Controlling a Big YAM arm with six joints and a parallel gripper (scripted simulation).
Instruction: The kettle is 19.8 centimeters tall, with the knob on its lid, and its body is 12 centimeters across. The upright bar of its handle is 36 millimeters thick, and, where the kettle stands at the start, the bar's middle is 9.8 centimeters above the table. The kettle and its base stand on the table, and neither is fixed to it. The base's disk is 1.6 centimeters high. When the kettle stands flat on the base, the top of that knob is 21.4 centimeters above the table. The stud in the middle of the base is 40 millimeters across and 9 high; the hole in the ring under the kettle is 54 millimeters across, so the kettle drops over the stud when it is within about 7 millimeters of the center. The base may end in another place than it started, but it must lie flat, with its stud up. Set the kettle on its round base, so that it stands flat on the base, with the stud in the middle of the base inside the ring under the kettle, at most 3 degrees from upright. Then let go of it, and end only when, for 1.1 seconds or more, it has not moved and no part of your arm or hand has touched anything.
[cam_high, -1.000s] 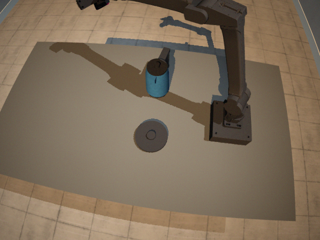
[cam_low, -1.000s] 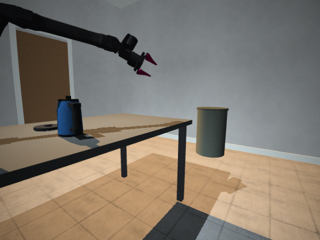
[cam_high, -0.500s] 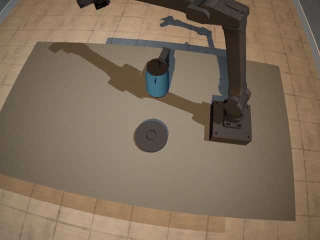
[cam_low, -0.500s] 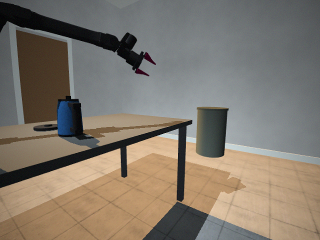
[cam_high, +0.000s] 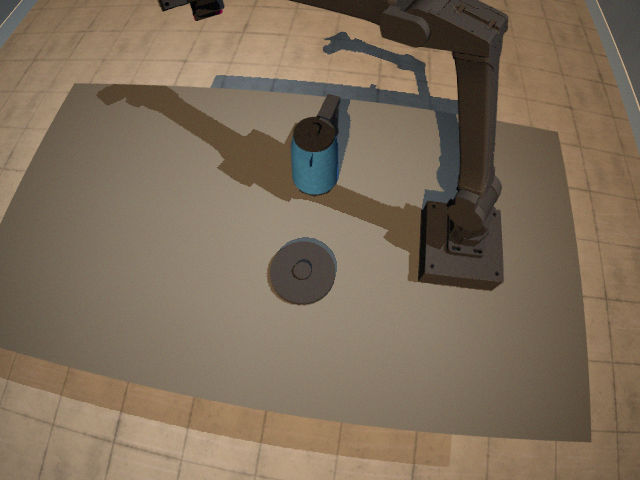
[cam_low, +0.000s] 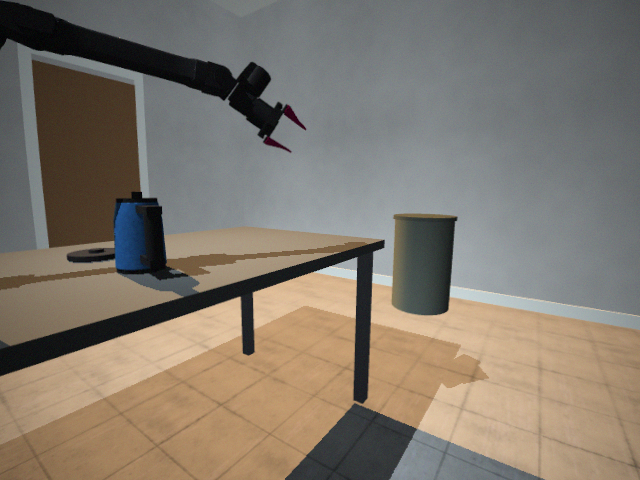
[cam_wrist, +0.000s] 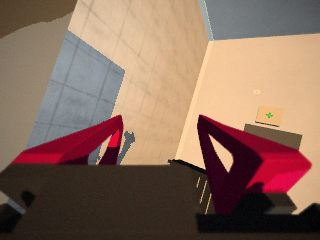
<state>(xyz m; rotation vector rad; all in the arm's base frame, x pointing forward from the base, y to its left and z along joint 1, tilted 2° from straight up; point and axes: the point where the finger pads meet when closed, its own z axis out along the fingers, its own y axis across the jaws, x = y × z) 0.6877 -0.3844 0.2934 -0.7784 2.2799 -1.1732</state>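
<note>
My hand is 33 cm past the blue kettle, 22 cm to the right of it and 25 cm above it. Round my hand: kettle base (34 cm behind, 52 cm to the left, 33 cm below).
</note>
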